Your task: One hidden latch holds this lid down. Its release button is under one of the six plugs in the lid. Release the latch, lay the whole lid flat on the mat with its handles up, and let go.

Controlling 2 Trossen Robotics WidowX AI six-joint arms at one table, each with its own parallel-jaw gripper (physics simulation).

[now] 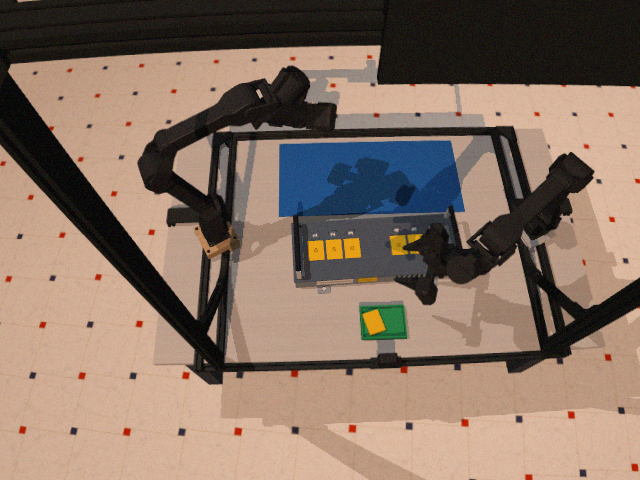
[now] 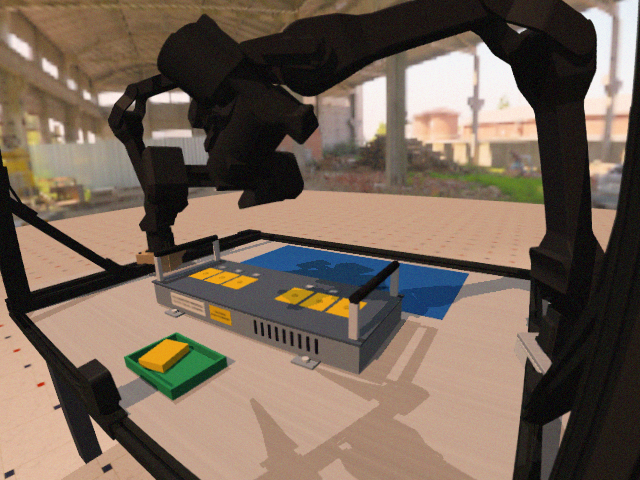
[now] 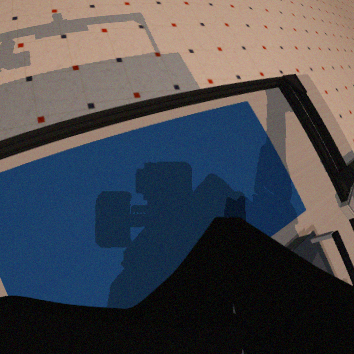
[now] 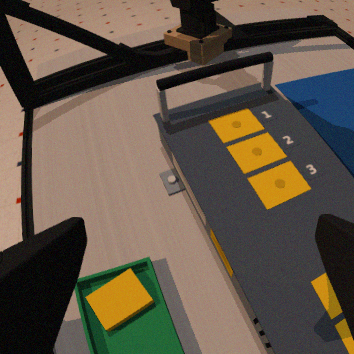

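Pixels of known places: left gripper, fingertip midpoint: [image 3: 225, 229]; right gripper, fingertip midpoint: [image 1: 398, 263] [image 2: 210, 207] [image 4: 203, 229]; left arm's base at its link origin: [image 1: 215, 233] [image 2: 161, 249] [image 4: 197, 29]; right arm's base at its link origin: [image 1: 534, 227].
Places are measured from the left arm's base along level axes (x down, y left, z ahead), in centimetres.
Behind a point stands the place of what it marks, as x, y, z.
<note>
The grey lid [image 1: 370, 259] @(-0.2, -29.0, 33.1) [image 2: 270, 290] @(-0.2, -27.4, 37.5) [image 4: 246, 228] @(-0.2, -30.2, 30.8) lies closed on its box, with a black handle at each end [image 1: 298, 252] @(-6.3, -19.8, 16.0) [image 2: 372, 282] @(-6.3, -38.7, 54.7) [image 4: 214, 70] @(-6.0, -17.9, 17.4). Yellow plugs 1, 2 and 3 [image 1: 334, 249] @(-0.3, -21.4, 26.2) [image 2: 223, 277] @(-0.2, -21.3, 26.4) [image 4: 256, 152] @(-0.2, -21.5, 26.3) sit in its left half, and the other group [image 1: 398, 245] @(-0.2, -29.4, 42.1) [image 2: 319, 301] @(-0.2, -31.7, 46.7) sits in its right half. The blue mat [image 1: 318, 167] @(4.5, 7.4, 38.0) [image 2: 423, 290] @(4.5, -15.7, 67.4) [image 3: 70, 193] @(4.5, 9.0, 41.1) [image 4: 323, 95] @(4.5, 1.6, 27.3) lies behind the box. My right gripper [image 1: 409, 265] @(-17.0, -38.9, 32.7) [image 2: 280, 162] [image 4: 203, 229] @(-17.0, -38.9, 32.7) is open and empty above the lid's right end. My left gripper [image 1: 332, 116] @(-28.2, -0.6, 34.5) [image 3: 225, 229] @(-28.2, -0.6, 34.5) is shut and empty, high over the mat's back edge.
A green tray [image 1: 394, 319] @(4.3, -45.6, 30.4) [image 2: 190, 371] @(4.2, -46.1, 30.2) [image 4: 154, 330] @(4.2, -43.4, 29.9) in front of the box holds a loose yellow plug [image 1: 373, 322] @(3.0, -43.7, 24.8) [image 2: 163, 354] @(3.0, -44.3, 25.4) [image 4: 119, 298] @(3.0, -43.4, 25.2). A black frame [image 1: 366, 132] @(2.6, 10.2, 57.7) [image 2: 390, 254] @(3.3, 6.9, 63.0) rings the table. The left arm's tan base [image 1: 218, 240] @(-0.8, -2.8, -0.3) [image 4: 197, 42] @(0.1, -4.6, 3.7) stands at the left edge.
</note>
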